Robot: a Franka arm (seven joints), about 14 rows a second.
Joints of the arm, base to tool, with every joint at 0 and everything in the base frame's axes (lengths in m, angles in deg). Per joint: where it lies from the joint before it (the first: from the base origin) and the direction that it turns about. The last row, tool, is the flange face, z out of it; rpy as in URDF.
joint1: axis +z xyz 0 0 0.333
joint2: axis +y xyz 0 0 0
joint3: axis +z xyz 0 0 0.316
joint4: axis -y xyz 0.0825 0 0
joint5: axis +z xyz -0.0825 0 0.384
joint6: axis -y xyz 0 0 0
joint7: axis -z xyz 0.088 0 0
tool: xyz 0 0 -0.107 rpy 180 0 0
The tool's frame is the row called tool.
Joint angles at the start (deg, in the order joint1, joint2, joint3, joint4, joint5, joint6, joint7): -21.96 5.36 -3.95 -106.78 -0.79 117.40 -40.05
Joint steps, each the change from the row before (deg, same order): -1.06 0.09 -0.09 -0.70 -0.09 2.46 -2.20; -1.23 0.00 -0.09 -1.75 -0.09 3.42 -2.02; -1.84 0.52 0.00 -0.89 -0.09 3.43 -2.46; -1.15 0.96 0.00 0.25 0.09 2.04 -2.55; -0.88 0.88 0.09 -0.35 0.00 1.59 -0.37; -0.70 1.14 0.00 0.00 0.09 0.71 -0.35; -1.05 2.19 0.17 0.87 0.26 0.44 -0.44; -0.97 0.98 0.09 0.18 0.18 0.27 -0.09; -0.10 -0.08 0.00 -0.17 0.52 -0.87 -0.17
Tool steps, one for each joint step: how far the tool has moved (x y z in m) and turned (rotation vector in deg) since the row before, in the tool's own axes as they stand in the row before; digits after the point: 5 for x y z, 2 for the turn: -0.00624 0.01035 0.00303 -1.24 1.10 -1.11; -0.00988 0.00937 0.00901 -1.31 1.03 -0.78; -0.01171 0.01519 0.00758 -1.69 1.10 -0.73; -0.00531 0.01160 0.00544 -1.11 0.72 -1.40; -0.00558 0.00589 0.00990 -0.39 0.07 0.37; -0.00497 0.00502 0.01139 0.25 -0.40 0.35; -0.00437 0.00855 0.01680 0.64 -0.64 0.53; -0.00677 0.00634 0.00913 0.38 -0.40 0.87; -0.00226 -0.00135 0.00174 0.98 -0.32 0.27
